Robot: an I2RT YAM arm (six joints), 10 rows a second.
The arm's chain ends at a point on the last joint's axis. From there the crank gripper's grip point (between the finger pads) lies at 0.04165 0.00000 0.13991 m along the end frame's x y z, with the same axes.
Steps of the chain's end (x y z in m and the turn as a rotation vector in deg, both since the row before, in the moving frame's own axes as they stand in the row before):
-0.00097 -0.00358 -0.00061 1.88 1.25 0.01
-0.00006 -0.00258 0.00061 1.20 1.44 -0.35
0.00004 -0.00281 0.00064 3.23 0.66 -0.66
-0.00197 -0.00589 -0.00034 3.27 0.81 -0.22
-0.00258 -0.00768 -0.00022 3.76 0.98 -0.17
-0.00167 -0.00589 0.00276 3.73 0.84 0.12
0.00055 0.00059 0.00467 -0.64 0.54 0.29
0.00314 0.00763 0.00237 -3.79 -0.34 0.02
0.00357 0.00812 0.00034 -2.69 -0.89 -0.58
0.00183 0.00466 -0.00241 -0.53 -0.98 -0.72
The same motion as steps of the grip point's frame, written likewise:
0.00207 -0.00815 -0.00163 1.88 1.25 0.01
0.00343 -0.00576 -0.00051 1.20 1.44 -0.35
0.00160 -0.01117 -0.00008 3.23 0.66 -0.66
-0.00001 -0.01402 -0.00117 3.27 0.81 -0.22
-0.00021 -0.01696 -0.00126 3.76 0.98 -0.17
0.00038 -0.01488 0.00184 3.73 0.84 0.12
0.00186 0.00236 0.00426 -0.64 0.54 0.29
0.00231 0.01690 0.00231 -3.79 -0.34 0.02
0.00142 0.01429 0.00083 -2.69 -0.89 -0.58
-0.00056 0.00545 -0.00172 -0.53 -0.98 -0.72

